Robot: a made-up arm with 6 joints.
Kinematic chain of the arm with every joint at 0, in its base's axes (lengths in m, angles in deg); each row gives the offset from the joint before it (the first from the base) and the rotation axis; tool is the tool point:
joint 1: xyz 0 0 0.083 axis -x
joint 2: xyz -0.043 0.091 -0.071 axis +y
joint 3: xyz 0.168 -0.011 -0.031 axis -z
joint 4: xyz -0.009 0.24 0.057 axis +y
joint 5: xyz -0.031 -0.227 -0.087 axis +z
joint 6: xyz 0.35 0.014 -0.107 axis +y
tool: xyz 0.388 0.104 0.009
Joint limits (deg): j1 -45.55..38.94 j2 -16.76..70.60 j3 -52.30..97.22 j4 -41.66..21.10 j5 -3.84..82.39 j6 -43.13..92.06
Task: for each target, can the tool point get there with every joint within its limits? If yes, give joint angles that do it. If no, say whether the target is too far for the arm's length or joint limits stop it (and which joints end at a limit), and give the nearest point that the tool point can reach.
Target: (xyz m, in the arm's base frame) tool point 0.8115 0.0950 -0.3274
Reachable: yes | joints -9.37 11.64 22.17 -15.39 8.32 29.67
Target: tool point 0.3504 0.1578 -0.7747
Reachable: yes | joints 26.28 57.04 51.03 9.33 75.39 -23.20
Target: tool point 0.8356 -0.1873 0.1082
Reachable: yes | joints -2.47 -8.87 41.61 -33.30 13.32 41.58
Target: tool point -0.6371 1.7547 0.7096
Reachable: no: too far | nearest point -0.2533 0.8983 0.3108 | short by 1.020 m
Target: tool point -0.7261 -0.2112 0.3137
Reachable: no: joint limits stop it (at a limit: joint 1, joint 2, joint 3, joint 4, joint 5) | nearest point -0.6183 -0.0025 0.2973 | short by 0.235 m
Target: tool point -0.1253 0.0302 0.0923
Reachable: no: joint limits stop it (at a limit: joint 3, joint 4, joint 5, joint 6) | nearest point -0.3282 0.4340 0.2166 | short by 0.469 m
